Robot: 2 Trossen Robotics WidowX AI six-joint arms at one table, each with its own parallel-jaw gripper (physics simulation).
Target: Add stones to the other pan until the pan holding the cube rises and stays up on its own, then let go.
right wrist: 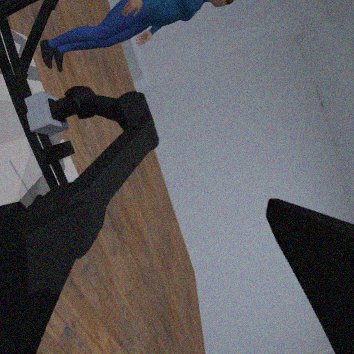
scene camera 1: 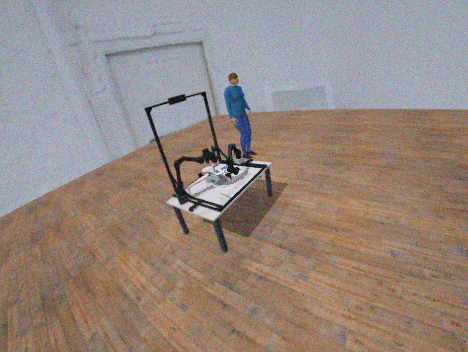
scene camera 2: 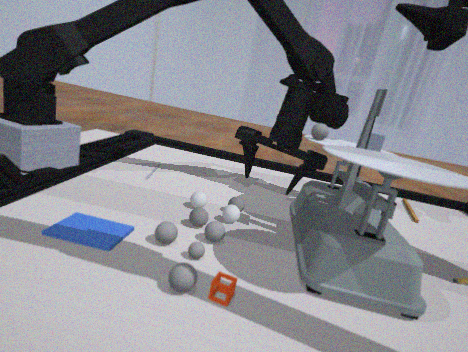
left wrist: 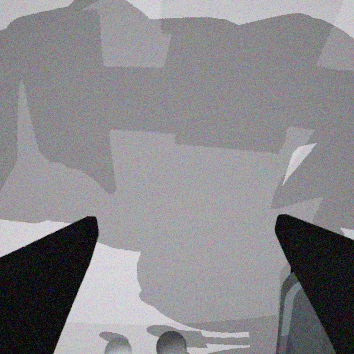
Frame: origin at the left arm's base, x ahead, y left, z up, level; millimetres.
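Seen in the pictures: left gripper, fingertip midpoint: (scene camera 1: 233, 177) (scene camera 2: 266, 186) (left wrist: 188, 224); right gripper, fingertip midpoint: (right wrist: 179, 208) (scene camera 1: 218, 151); left arm's base, origin of the base link: (right wrist: 56, 110) (scene camera 1: 238, 158) (scene camera 2: 29, 120); right arm's base, origin of the base link: (scene camera 1: 181, 195).
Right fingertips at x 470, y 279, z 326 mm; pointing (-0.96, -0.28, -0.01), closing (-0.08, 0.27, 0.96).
Pixels of each thing's middle, then the offset from my right fingertips to it.
- balance scale with a grey-green base, body centre: (scene camera 2: 360, 175) (scene camera 1: 214, 172) 298 mm down, 24 mm ahead, 172 mm right
- white pan, body centre: (scene camera 2: 393, 163) 259 mm down, 48 mm ahead, 264 mm right
- bluish block, body centre: (scene camera 2: 372, 142) 255 mm down, 30 mm ahead, 103 mm right
- white stone, body centre: (scene camera 2: 231, 213) 400 mm down, 139 mm back, 206 mm right
- hollow orange cube, body centre: (scene camera 2: 222, 288) 404 mm down, 76 mm back, 383 mm right
- largest grey stone, body centre: (scene camera 2: 182, 277) 400 mm down, 115 mm back, 396 mm right
- flat blue plate, body centre: (scene camera 2: 91, 230) 412 mm down, 259 mm back, 364 mm right
- orange stick, body centre: (scene camera 2: 409, 209) 411 mm down, 165 mm ahead, 183 mm left
A balance scale with a grey-green base (scene camera 2: 350, 262) (left wrist: 307, 322) stands at the right in scene camera 2. One white pan (scene camera 2: 420, 169) faces the camera. A grey stone (scene camera 2: 319, 131) sits high at the pans' left end; a bluish block (scene camera 2: 376, 141) shows partly behind the post, and I cannot tell whether it is the cube. Several stones, such as a grey stone (scene camera 2: 166, 233) and a white stone (scene camera 2: 231, 214), lie left of the scale. My left gripper (scene camera 2: 268, 184) (left wrist: 188, 224) is open and empty, low beyond the stones, left of the base. My right gripper (right wrist: 179, 208) is open and empty, high up.
A hollow orange cube (scene camera 2: 223, 288) lies near the largest grey stone (scene camera 2: 183, 277). A flat blue plate (scene camera 2: 87, 231) lies at the left. An orange stick (scene camera 2: 411, 210) lies behind the base. A black frame (scene camera 1: 161, 146) rises at the table's edge. A person (scene camera 1: 237, 102) (right wrist: 95, 31) stands beyond the table.
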